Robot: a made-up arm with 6 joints. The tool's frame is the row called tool.
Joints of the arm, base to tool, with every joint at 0 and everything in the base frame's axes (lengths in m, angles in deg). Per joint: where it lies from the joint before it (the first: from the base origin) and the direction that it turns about. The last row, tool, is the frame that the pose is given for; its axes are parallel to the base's.
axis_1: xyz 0 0 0.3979 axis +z
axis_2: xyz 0 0 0 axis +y
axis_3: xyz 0 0 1.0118 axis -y
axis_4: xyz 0 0 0 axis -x
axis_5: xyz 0.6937 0 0 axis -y
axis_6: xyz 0 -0.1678 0 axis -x
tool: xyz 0 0 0
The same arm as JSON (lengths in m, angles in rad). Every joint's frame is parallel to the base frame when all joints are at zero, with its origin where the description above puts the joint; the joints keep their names.
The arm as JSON. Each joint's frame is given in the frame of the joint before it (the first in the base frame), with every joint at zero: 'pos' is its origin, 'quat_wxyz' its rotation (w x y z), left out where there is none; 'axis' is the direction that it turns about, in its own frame. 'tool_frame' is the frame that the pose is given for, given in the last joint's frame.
{"length_unit": "m", "angle_unit": "rad", "joints": [
  {"joint": "axis_1", "pos": [0.0, 0.0, 0.3979], "axis": [0.0, 0.0, 1.0]},
  {"joint": "axis_2", "pos": [0.0, 0.0, 0.0], "axis": [0.0, 1.0, 0.0]},
  {"joint": "axis_3", "pos": [0.0, 0.0, 1.0118], "axis": [0.0, -1.0, 0.0]},
  {"joint": "axis_4", "pos": [0.0, 0.0, 0.0], "axis": [-1.0, 0.0, 0.0]},
  {"joint": "axis_5", "pos": [0.6937, 0.0, 0.0], "axis": [0.0, -1.0, 0.0]},
  {"joint": "axis_6", "pos": [0.0, -0.1678, 0.0], "axis": [-1.0, 0.0, 0.0]}
], "tool_frame": {"pos": [0.0, 0.0, 0.0]}}

